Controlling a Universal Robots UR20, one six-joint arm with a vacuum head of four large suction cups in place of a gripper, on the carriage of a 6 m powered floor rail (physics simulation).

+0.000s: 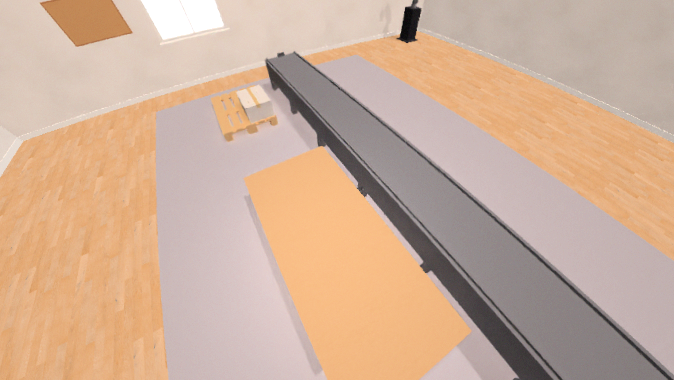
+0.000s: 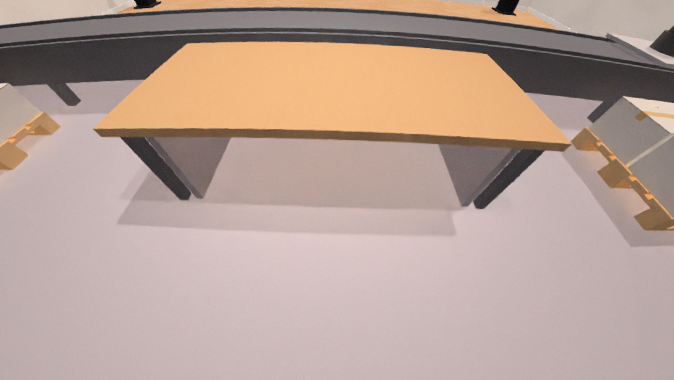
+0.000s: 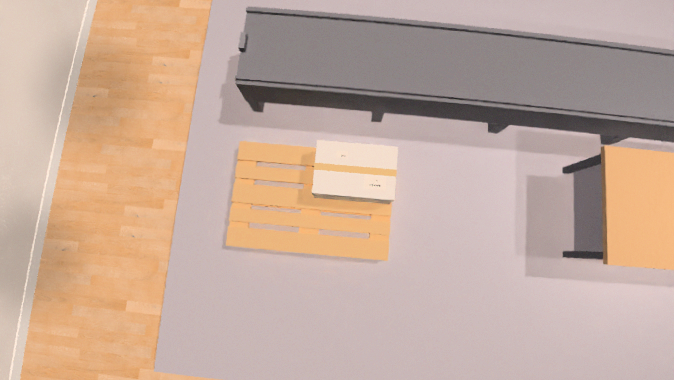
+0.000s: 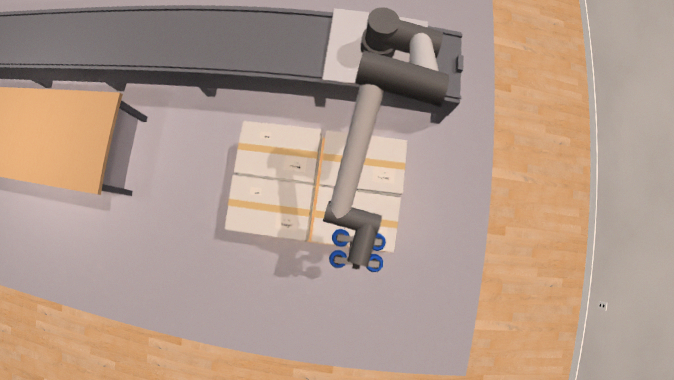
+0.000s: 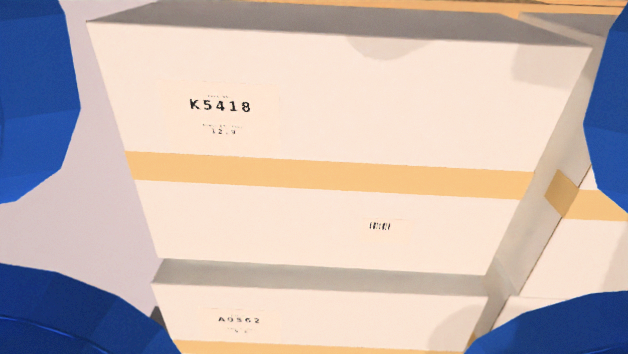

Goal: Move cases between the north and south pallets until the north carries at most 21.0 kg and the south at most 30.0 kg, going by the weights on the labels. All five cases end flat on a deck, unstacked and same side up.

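Where they show: hand, tool point: (image 5: 322,250); arm's base, link origin: (image 2: 665,52) (image 4: 377,48).
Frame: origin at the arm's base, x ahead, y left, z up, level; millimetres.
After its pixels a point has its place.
The north pallet (image 3: 310,249) {x 1371, y -5668, z -426 mm} (image 1: 229,135) {x 1329, y -5101, z -478 mm} (image 2: 12,155) {x 994, y -5096, z -506 mm} bears one white taped case (image 3: 355,156) {x 705, y -5405, z -178 mm} (image 1: 261,111) {x 782, y -5115, z -294 mm} (image 2: 12,107) {x 721, y -5116, z -300 mm} at its rail-side corner, label unreadable. The south pallet (image 2: 612,172) {x 995, y -900, z -497 mm} bears four flat cases: near-table rail side (image 4: 255,162) {x 904, y -740, z -148 mm}, near-table outer side (image 4: 247,220) {x 1307, y -729, z -133 mm}, far rail side (image 4: 392,150) {x 699, y 187, z -139 mm} (image 5: 350,315) {x 928, y -54, z -140 mm} and far outer side (image 4: 390,207) {x 1087, y 222, z -175 mm} (image 5: 325,117) {x 1287, y 9, z -175 mm}. The last reads K5418, apparently 12.9. The label beyond it starts with A; its weight is too blurred. My suction head (image 4: 357,250) {x 1389, y 14, z 158 mm} hangs above K5418's outer edge, its blue cups apart from the case and holding nothing.
A wooden table (image 1: 340,250) {x 891, y -2713, z -40 mm} (image 2: 335,90) {x 1038, y -2820, z -40 mm} (image 3: 640,210) {x 925, y -3478, z -41 mm} (image 4: 55,137) {x 908, y -2471, z -40 mm} stands between the pallets. The raised rail (image 1: 425,175) (image 2: 300,21) (image 3: 450,60) (image 4: 175,40) runs alongside. My arm's carriage (image 4: 342,50) {x 57, y -244, z 0 mm} stands near the rail's south end. The arm reaches over the far cases.
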